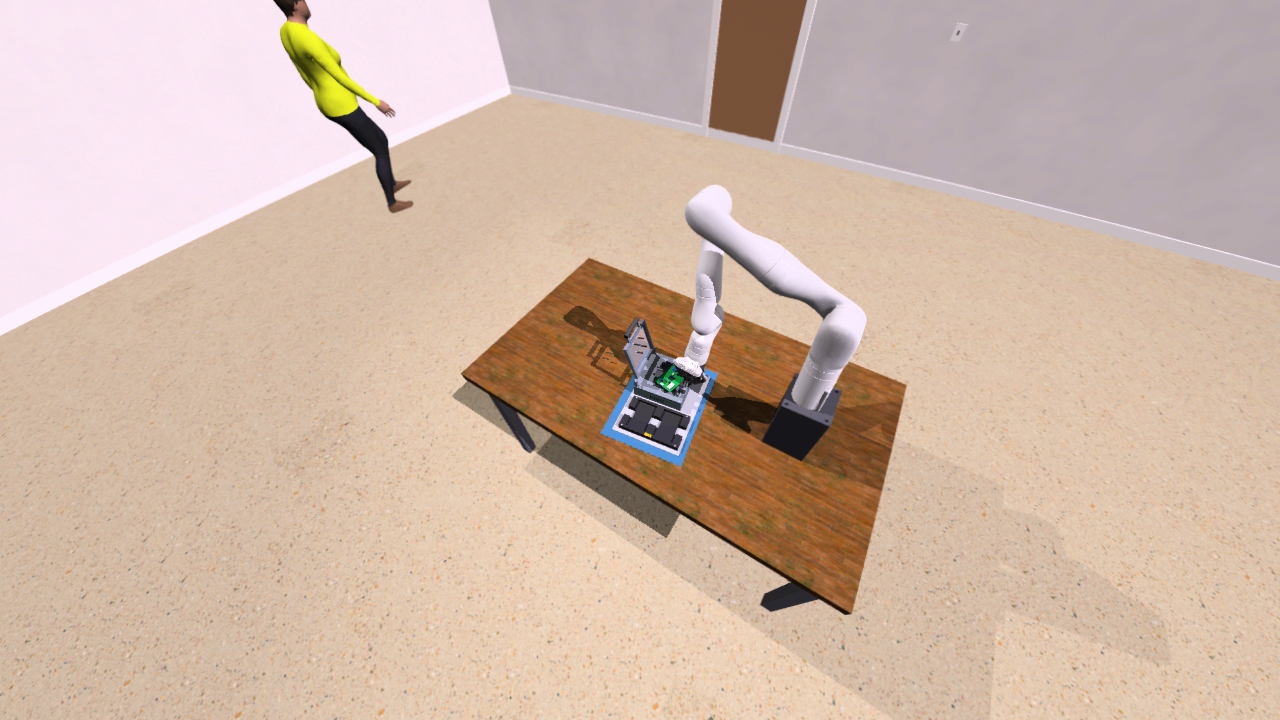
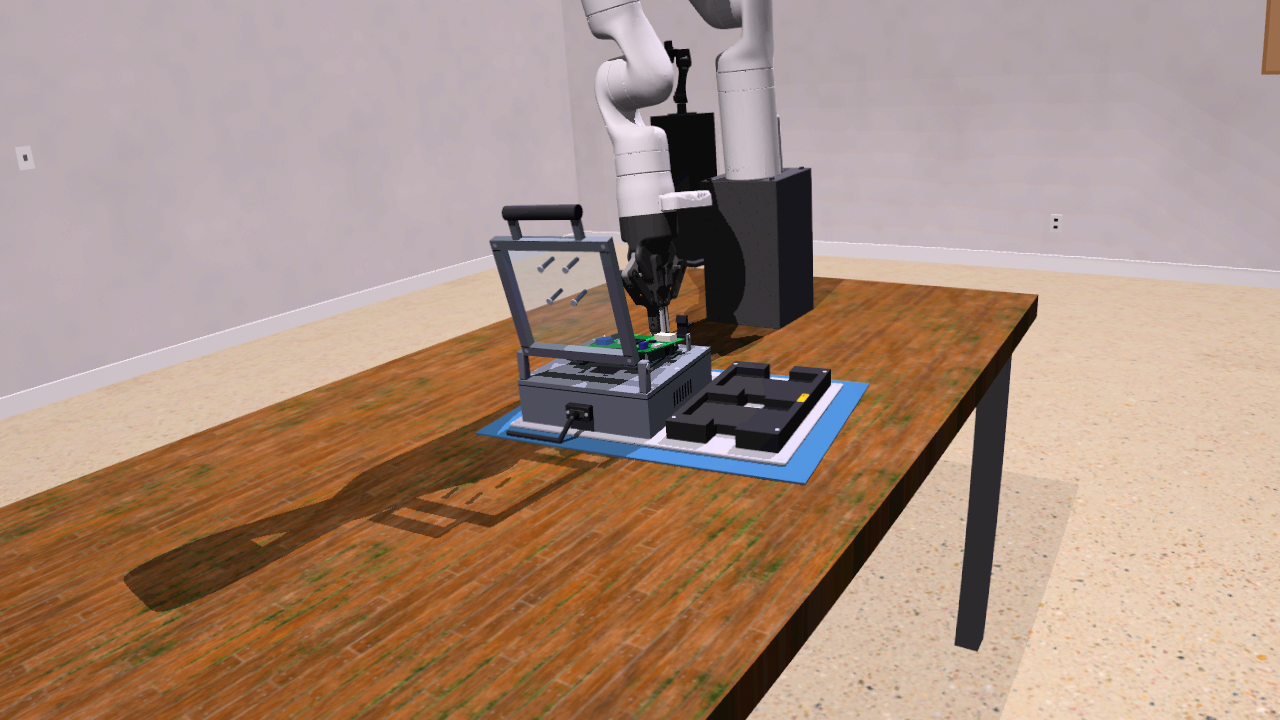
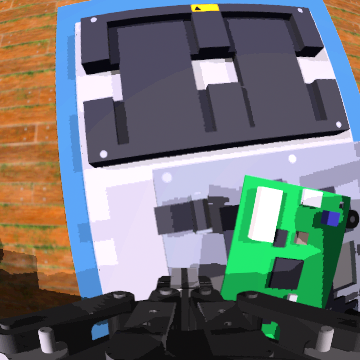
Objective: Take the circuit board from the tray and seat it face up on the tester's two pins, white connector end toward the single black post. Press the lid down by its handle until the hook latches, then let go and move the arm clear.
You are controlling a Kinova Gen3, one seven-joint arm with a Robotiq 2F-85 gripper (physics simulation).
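Pixels of known places: gripper, fingertip midpoint: (image 1: 686,385) (image 3: 183,283); arm's base, origin of the base link: (image 1: 807,396) (image 2: 753,175).
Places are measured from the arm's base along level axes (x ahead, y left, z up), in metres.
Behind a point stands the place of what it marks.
Observation:
The green circuit board (image 1: 669,379) @[z -0.161, x 0.417, y 0.113 m] (image 2: 669,343) @[z -0.160, x 0.408, y 0.152 m] (image 3: 255,260) @[z -0.164, x 0.396, y 0.109 m] lies face up on the tester (image 2: 617,411) @[z -0.209, x 0.520, y 0.165 m] (image 3: 190,180) @[z -0.184, x 0.357, y 0.152 m], skewed to its edges. I cannot tell whether its pin holes sit on the pins. Its white connector (image 2: 665,337) @[z -0.155, x 0.403, y 0.141 m] (image 3: 266,214) @[z -0.154, x 0.396, y 0.135 m] is on the side near the upright black piece (image 2: 682,324) @[z -0.150, x 0.360, y 0.133 m] (image 3: 180,217) @[z -0.152, x 0.351, y 0.129 m]. The lid (image 1: 637,349) @[z -0.072, x 0.548, y 0.132 m] (image 2: 512,295) @[z -0.073, x 0.569, y 0.062 m] stands open, handle (image 2: 541,212) @[z 0.025, x 0.577, y 0.137 m] at its top. My gripper (image 2: 660,329) @[z -0.171, x 0.358, y 0.092 m] (image 3: 183,283) @[z -0.171, x 0.358, y 0.092 m] is shut and empty, fingertips down at the board's edge beside the connector; contact is unclear. The black tray (image 1: 669,428) @[z -0.226, x 0.319, y 0.241 m] (image 2: 751,411) @[z -0.226, x 0.405, y 0.269 m] (image 3: 155,65) @[z -0.226, x 0.324, y 0.248 m] holds no board.
The tester and tray stand on a blue-bordered mat (image 1: 640,444) @[z -0.241, x 0.364, y 0.345 m] (image 2: 827,438) @[z -0.242, x 0.394, y 0.364 m] (image 3: 67,100) @[z -0.242, x 0.251, y 0.216 m] on the wooden table (image 1: 760,501) @[z -0.244, x -0.048, y 0.258 m] (image 2: 358,626) @[z -0.244, x 0.905, y 0.248 m]. A cable (image 2: 565,429) @[z -0.225, x 0.564, y 0.123 m] leaves the tester's side. The arm's dark pedestal (image 1: 796,429) @[z -0.081, x -0.023, y 0.067 m] (image 2: 760,250) @[z -0.115, x 0.052, y 0.045 m] stands on the table. A person (image 1: 326,80) stands on the floor beyond it.

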